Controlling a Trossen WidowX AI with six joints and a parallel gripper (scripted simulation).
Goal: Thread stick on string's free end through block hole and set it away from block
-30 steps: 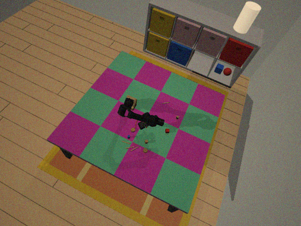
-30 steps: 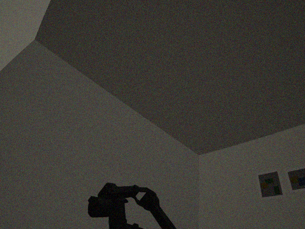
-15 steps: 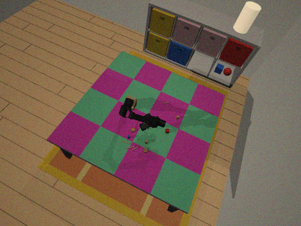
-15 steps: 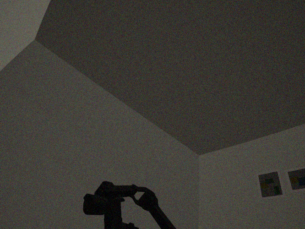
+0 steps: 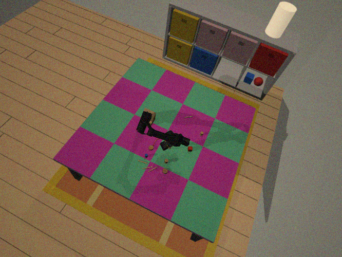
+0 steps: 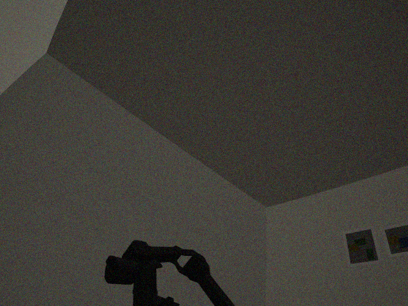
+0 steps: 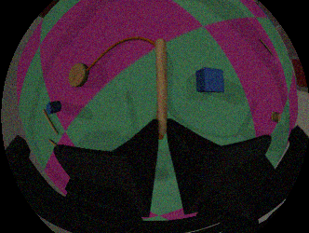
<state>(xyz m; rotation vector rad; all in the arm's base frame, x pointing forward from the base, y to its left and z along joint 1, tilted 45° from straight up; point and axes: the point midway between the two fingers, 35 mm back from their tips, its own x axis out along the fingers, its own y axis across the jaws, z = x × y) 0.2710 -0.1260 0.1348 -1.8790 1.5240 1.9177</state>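
Right now the blue cube is 10 mm ahead of my gripper tip, 80 mm to the left of it and 50 mm below it. Also, from my gripper tip: thin wooden stick: 10 mm behind, 10 mm to the left, 10 mm above; round wooden button: 130 mm behind, 60 mm to the right, 50 mm below; red cube: 160 mm ahead, 50 mm to the left, 50 mm below.
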